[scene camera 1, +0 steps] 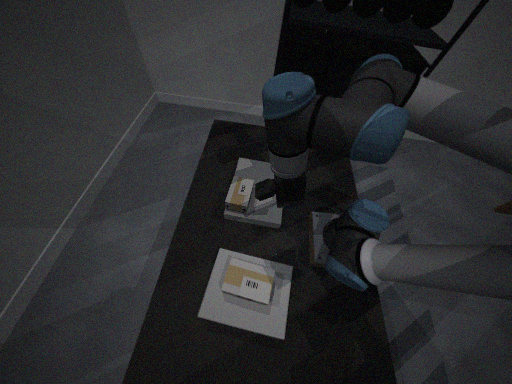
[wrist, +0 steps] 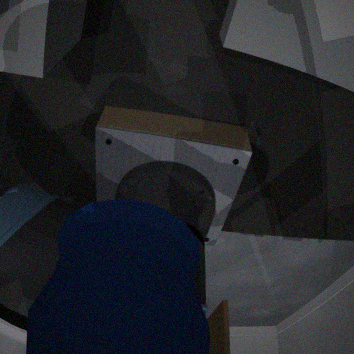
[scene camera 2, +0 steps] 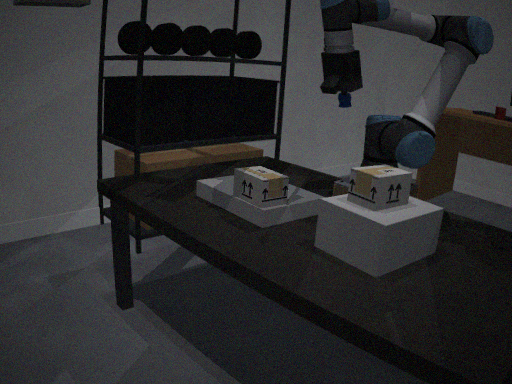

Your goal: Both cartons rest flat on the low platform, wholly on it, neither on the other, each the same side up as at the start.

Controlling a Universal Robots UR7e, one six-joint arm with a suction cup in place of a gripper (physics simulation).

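Pixels of known places: end effector, tool point: point(wrist: 126, 258) point(scene camera 2: 345, 105); arm's base, origin of the base link: point(wrist: 164, 200).
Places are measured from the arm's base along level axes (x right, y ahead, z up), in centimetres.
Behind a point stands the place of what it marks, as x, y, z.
Observation:
One carton point(scene camera 1: 241, 195) @[13.5, 40.7, 5.7] point(scene camera 2: 262, 186) @[10.5, 46.7, 3.9], white with tan tape, rests flat on the low platform point(scene camera 1: 270, 220) @[6.8, 28.2, -1.9] point(scene camera 2: 217, 184) @[33.2, 40.8, -1.9], close to one edge, its printed arrows pointing up. The other carton point(scene camera 1: 248, 281) @[-18.4, 37.4, 13.2] point(scene camera 2: 381, 189) @[-21.0, 43.2, 10.3] rests flat on the tall white block point(scene camera 1: 210, 305) @[-24.0, 47.8, 5.3] point(scene camera 2: 377, 245) @[-25.5, 50.8, 0.4], its arrows also up. The two cartons are apart. My suction gripper, with its blue cup point(scene camera 2: 345, 100) point(wrist: 120, 275), is off and holds nothing; it hangs high above the table, clear of both cartons. In scene camera 1 the arm hides the cup and part of the low platform.
The arm's base plate point(scene camera 1: 318, 252) @[-6.1, 10.3, -0.9] point(wrist: 150, 142) @[-2.3, 10.3, -0.8] is on the dark table point(scene camera 1: 175, 300) @[-22.5, 61.2, -6.7] point(scene camera 2: 210, 245) @[8.7, 65.9, -6.7], beside the two platforms. A black rack point(scene camera 2: 190, 60) with round dark objects stands behind the table. A wooden desk point(scene camera 2: 435, 165) stands at the right in scene camera 2.

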